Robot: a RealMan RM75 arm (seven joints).
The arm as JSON. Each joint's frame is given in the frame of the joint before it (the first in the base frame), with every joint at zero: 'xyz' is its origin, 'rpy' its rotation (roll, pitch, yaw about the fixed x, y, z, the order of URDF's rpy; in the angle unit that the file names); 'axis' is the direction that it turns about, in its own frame. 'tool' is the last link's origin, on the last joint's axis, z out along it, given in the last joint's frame.
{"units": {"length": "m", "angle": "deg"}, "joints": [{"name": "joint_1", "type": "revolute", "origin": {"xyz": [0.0, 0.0, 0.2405], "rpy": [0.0, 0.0, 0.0]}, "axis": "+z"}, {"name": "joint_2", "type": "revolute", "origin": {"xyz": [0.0, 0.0, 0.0], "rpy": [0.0, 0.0, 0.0]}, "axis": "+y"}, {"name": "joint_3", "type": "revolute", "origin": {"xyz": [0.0, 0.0, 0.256], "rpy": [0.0, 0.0, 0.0]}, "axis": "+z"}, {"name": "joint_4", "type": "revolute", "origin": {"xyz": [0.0, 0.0, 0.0], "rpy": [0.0, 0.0, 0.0]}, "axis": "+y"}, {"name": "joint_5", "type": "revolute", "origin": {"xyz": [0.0, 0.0, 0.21], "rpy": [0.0, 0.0, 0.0]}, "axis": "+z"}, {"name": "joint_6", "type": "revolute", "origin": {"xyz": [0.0, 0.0, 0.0], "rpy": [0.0, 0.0, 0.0]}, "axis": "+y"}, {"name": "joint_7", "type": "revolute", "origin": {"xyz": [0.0, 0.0, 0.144], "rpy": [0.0, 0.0, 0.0]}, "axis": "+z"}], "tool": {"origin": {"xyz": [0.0, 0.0, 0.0], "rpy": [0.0, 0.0, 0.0]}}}
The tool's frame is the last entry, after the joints.
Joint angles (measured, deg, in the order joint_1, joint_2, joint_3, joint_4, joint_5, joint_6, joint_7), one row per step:
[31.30, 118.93, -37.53, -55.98, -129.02, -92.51, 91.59]
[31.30, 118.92, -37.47, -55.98, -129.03, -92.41, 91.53]
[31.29, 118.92, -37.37, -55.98, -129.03, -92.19, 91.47]
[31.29, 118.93, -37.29, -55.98, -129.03, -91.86, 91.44]
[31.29, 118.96, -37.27, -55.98, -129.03, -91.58, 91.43]
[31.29, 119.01, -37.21, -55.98, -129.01, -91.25, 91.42]
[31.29, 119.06, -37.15, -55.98, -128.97, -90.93, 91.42]
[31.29, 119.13, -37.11, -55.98, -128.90, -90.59, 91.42]
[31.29, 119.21, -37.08, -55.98, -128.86, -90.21, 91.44]
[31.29, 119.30, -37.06, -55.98, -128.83, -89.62, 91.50]
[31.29, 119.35, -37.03, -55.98, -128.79, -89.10, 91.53]
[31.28, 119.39, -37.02, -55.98, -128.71, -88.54, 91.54]
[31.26, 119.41, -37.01, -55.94, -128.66, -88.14, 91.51]
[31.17, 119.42, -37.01, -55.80, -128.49, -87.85, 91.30]
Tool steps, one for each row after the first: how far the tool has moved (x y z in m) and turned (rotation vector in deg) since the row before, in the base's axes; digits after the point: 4 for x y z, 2 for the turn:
[0.0002, 0.0002, 0.0003, 0.14, -0.05, 0.00]
[0.0004, 0.0005, 0.0004, 0.28, -0.05, -0.06]
[0.0004, 0.0007, 0.0004, 0.35, -0.08, -0.10]
[0.0002, 0.0006, 0.0000, 0.25, -0.07, -0.08]
[0.0003, 0.0007, 0.0000, 0.32, -0.03, -0.11]
[0.0002, 0.0007, 0.0001, 0.32, -0.01, -0.11]
[0.0001, 0.0007, -0.0001, 0.33, 0.02, -0.10]
[0.0001, 0.0007, -0.0002, 0.33, -0.01, -0.13]
[0.0003, 0.0011, -0.0001, 0.50, -0.07, -0.23]
[0.0004, 0.0011, 0.0002, 0.47, -0.08, -0.18]
[0.0004, 0.0011, 0.0003, 0.52, -0.09, -0.16]
[0.0005, 0.0007, 0.0001, 0.35, -0.07, -0.12]
[0.0007, 0.0001, -0.0002, 0.26, 0.04, -0.01]

